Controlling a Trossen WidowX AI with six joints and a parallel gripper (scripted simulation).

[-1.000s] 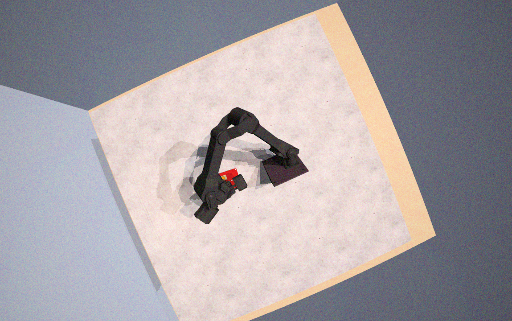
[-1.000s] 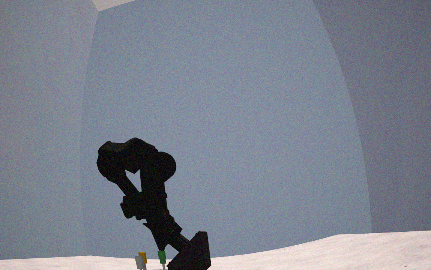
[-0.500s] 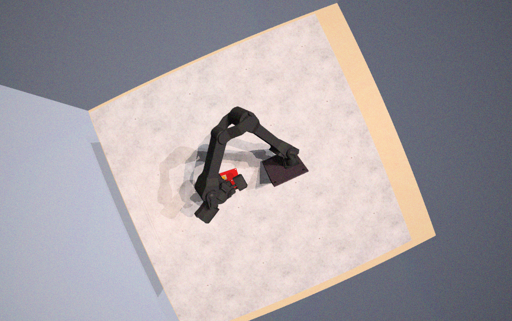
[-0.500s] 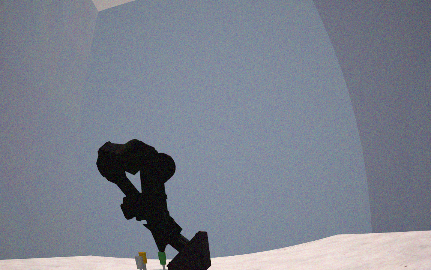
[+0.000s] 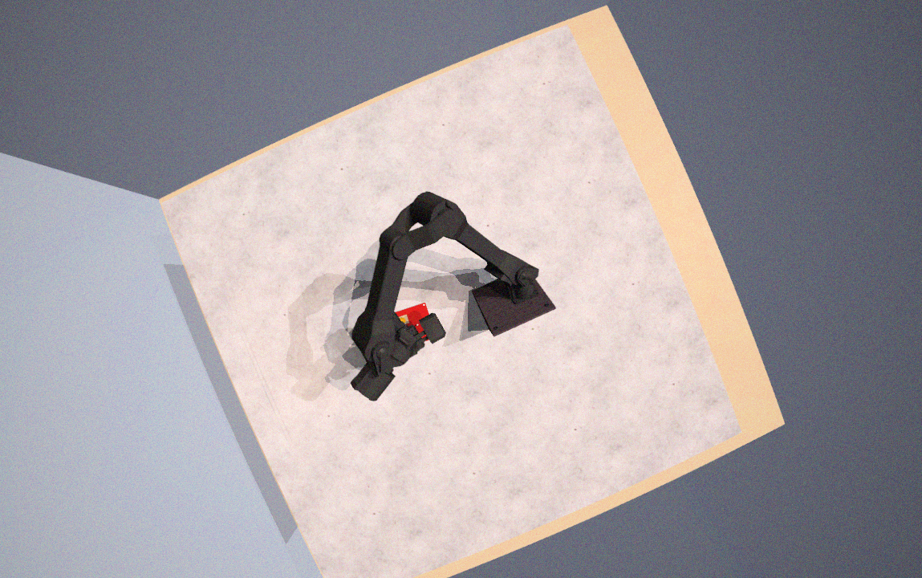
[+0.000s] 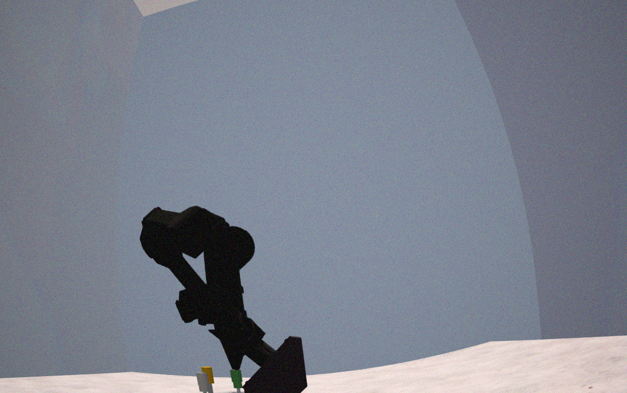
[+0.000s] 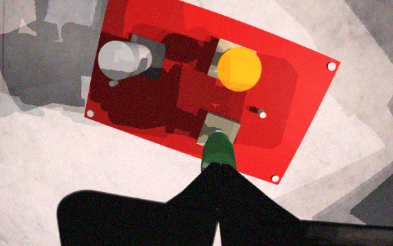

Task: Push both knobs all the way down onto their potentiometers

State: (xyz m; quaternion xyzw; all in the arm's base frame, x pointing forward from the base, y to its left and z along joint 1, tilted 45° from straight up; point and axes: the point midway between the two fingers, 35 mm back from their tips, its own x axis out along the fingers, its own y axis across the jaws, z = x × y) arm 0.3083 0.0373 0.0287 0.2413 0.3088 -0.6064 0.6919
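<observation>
Right now my gripper tip is 6 cm short of the grey knob, 4 cm to the left of it and 2 cm above it. The rest, counted from my gripper tip: green knob 1 cm below.
</observation>
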